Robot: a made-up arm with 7 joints. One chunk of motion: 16 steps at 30 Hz.
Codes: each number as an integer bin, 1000 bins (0 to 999) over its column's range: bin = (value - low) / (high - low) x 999, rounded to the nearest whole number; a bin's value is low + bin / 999 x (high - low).
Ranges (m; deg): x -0.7..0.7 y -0.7..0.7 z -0.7..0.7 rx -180..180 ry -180..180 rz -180..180
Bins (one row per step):
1: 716 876 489 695 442 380
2: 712 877 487 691 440 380
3: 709 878 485 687 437 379
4: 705 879 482 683 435 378
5: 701 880 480 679 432 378
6: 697 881 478 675 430 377
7: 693 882 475 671 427 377
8: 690 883 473 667 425 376
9: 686 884 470 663 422 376
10: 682 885 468 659 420 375
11: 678 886 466 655 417 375
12: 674 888 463 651 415 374
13: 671 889 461 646 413 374
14: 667 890 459 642 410 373
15: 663 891 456 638 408 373
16: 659 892 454 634 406 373
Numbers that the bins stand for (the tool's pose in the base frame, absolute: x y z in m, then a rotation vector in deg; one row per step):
1: 0.3034 0.5276 -0.0147 70.45 -20.72 -43.06
2: 0.2978 0.5290 -0.0175 69.01 -21.44 -43.06
3: 0.2936 0.5304 -0.0203 67.57 -22.52 -43.42
4: 0.2880 0.5318 -0.0245 66.13 -23.24 -43.78
5: 0.2824 0.5332 -0.0273 64.68 -24.32 -43.78
6: 0.2768 0.5346 -0.0301 63.24 -25.05 -44.14
7: 0.2712 0.5360 -0.0343 61.80 -26.13 -44.14
8: 0.2670 0.5374 -0.0371 60.36 -26.85 -44.50
9: 0.2614 0.5388 -0.0413 58.92 -27.93 -44.50
10: 0.2558 0.5402 -0.0441 57.48 -28.65 -44.86
11: 0.2502 0.5416 -0.0469 56.04 -29.73 -44.86
12: 0.2445 0.5444 -0.0512 54.59 -30.45 -45.23
13: 0.2403 0.5458 -0.0540 52.79 -31.17 -45.23
14: 0.2347 0.5472 -0.0568 51.35 -32.25 -45.59
15: 0.2291 0.5486 -0.0610 49.91 -32.97 -45.59
16: 0.2235 0.5501 -0.0638 48.47 -33.69 -45.59

